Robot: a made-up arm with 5 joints.
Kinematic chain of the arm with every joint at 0, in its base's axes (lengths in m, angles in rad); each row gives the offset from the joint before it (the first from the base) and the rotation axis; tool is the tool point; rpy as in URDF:
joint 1: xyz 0 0 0.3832 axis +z
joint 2: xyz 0 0 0 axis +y
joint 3: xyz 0.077 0 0.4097 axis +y
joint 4: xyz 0.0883 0 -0.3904 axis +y
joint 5: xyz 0.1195 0 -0.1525 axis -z
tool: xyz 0 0 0 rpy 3.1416 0 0
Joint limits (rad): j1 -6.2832..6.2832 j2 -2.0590..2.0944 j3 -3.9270..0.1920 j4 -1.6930..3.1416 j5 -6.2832..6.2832
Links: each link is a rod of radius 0.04 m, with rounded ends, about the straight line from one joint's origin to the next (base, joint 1, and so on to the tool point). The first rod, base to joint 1, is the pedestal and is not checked.
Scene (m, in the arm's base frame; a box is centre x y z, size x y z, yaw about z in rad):
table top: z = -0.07
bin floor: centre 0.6 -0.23 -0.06 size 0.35 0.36 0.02 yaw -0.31
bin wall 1: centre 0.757 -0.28 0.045 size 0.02 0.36 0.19 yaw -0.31
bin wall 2: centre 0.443 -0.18 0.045 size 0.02 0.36 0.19 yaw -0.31
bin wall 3: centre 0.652 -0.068 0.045 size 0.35 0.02 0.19 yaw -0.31
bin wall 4: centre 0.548 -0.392 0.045 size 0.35 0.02 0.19 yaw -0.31
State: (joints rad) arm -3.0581 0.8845 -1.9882 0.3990 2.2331
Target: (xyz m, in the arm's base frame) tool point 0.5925 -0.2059 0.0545
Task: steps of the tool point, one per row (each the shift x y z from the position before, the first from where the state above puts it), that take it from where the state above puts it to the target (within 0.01 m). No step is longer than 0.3 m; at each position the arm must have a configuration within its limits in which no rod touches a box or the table.
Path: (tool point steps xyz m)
1: 0.0730 -0.2438 -0.0243
2: 0.1361 -0.2088 -0.0236
3: 0.1853 -0.1578 -0.0231
4: 0.2164 -0.0958 -0.0221
5: 0.2271 -0.0292 -0.0211
6: 0.2179 0.0356 -0.0197
7: 0.1904 0.0930 -0.0185
8: 0.1483 0.1373 -0.0168
9: 0.0969 0.1658 -0.0152
10: 0.0417 0.1765 -0.0133
11: 0.0077 -0.0027 -0.0955
12: -0.0077 0.0027 -0.0998

